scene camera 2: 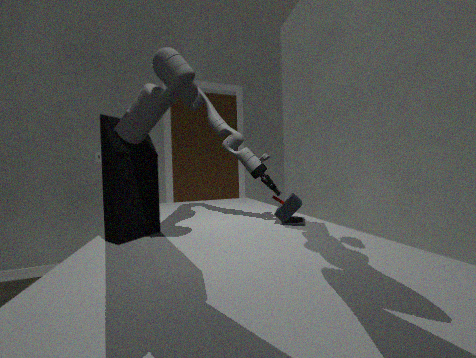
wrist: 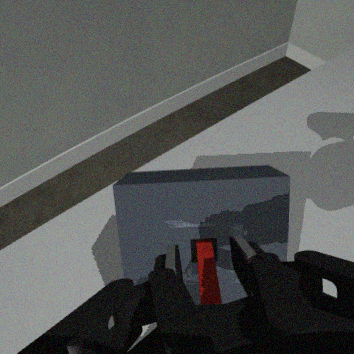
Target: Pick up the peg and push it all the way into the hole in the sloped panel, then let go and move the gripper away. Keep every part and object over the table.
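Places are measured from the arm's base along level axes (x right, y ahead, z up), in centimetres.
Where they show: gripper, fingertip midpoint: [scene camera 2: 279,194] [wrist: 205,254]; arm's base at its link origin: [scene camera 2: 129,133].
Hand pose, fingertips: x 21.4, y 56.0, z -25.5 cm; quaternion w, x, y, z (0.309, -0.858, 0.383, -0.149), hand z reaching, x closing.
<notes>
Each offset is from my fingertips to the top centre of the thing. "*": to the spot under its first point. Level surfaces: height alone.
The sloped blue-grey panel {dz +0.4, dx +3.4, dy +2.4 cm} [scene camera 2: 290,207] [wrist: 150,210] stands tilted on the table. A dark square hole {* dz -3.3, dx +1.2, dy +1.5 cm} [wrist: 194,246] is in its face. The red peg {dz -0.3, dx +0.2, dy +0.0 cm} [scene camera 2: 278,200] [wrist: 210,280] has its far end at the hole, and a long part sticks out of the panel face. How deep its end sits is hard to tell. My gripper [scene camera 2: 279,194] [wrist: 205,254] is partly open at the panel face. In the wrist view its fingers stand left and right of the peg, with gaps on both sides. In the scene view the fingertips are just above the peg.
The panel's dark base {* dz -11.2, dx +7.0, dy +1.5 cm} [scene camera 2: 295,221] rests on the white table {dz -12.0 cm} [scene camera 2: 240,280], near its far edge in the scene view. In the wrist view the table edge and a wall [wrist: 100,75] lie beyond the panel. The arm's black pedestal [scene camera 2: 130,195] stands at the left.
</notes>
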